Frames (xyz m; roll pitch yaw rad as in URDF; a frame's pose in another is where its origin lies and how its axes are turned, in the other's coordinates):
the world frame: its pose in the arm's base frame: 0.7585 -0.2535 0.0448 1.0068 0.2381 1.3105
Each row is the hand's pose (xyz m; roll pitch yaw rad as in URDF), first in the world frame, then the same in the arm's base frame.
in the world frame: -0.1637 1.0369 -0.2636 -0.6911 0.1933 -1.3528
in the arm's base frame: 0.0113 -0.0396 0.7981 -0.8421 1.2133 -0.2859
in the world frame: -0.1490 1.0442 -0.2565 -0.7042 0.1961 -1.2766
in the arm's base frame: 0.0176 -0.0241 0.8043 -0.6680 1.2204 -0.0706
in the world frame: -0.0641 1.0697 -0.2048 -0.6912 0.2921 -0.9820
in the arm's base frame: 0.0709 0.0591 0.8321 0.0882 1.1919 0.7949
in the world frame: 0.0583 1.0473 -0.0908 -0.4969 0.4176 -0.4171
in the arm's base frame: 0.2087 0.1557 0.8440 0.7062 0.7922 1.5182
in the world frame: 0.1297 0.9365 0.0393 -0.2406 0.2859 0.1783
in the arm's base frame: 0.3886 0.1738 0.8038 0.8215 0.2315 1.6556
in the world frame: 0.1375 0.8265 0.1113 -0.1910 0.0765 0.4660
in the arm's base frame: 0.5029 0.1379 0.7490 0.8167 -0.1184 1.6217
